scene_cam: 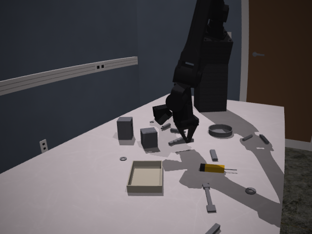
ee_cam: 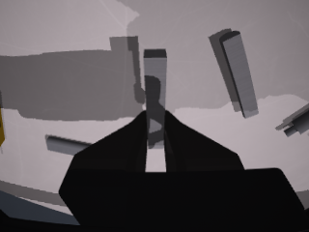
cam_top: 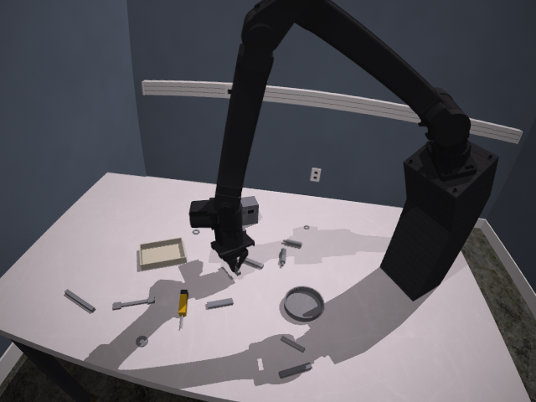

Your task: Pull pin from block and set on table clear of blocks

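My hand is 6 cm to the left of the grey bar, 4 cm past it and 3 cm above it. The rest, counted from my hand: yellow tool: 15 cm to the left, 10 cm ahead, 3 cm below; grey pin: 1 cm to the right, 1 cm ahead; round dish: 20 cm behind, 7 cm to the left, 2 cm below.
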